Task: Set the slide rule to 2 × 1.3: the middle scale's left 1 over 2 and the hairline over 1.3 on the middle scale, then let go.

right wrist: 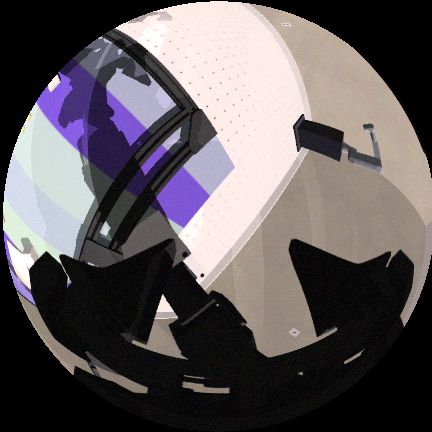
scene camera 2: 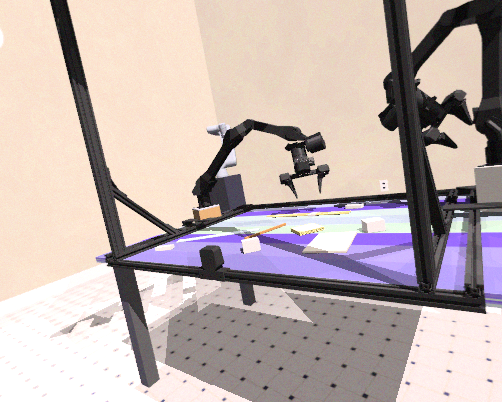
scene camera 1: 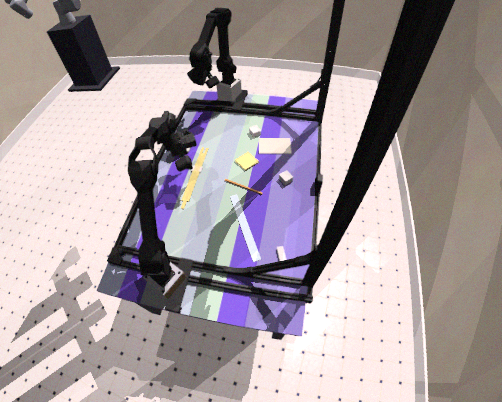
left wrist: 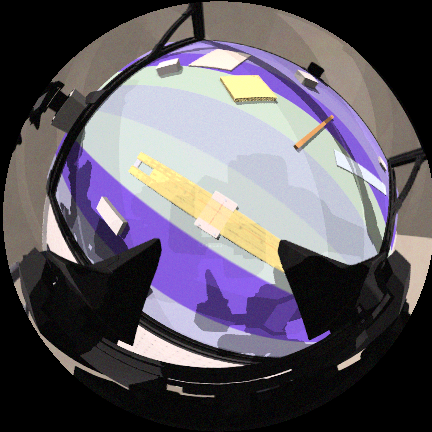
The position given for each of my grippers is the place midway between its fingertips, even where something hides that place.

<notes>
My right gripper (scene camera 2: 464,136) is open, with nothing in its grasp. On the table rests a cream card (scene camera 2: 336,242). I also see my left gripper (scene camera 2: 308,195) and a yellow slide rule (left wrist: 133,169).
The cream card is seen too in the left wrist view (left wrist: 221,59). My left gripper also shows in the left wrist view (left wrist: 220,246). My right gripper is seen too in the right wrist view (right wrist: 234,245).
</notes>
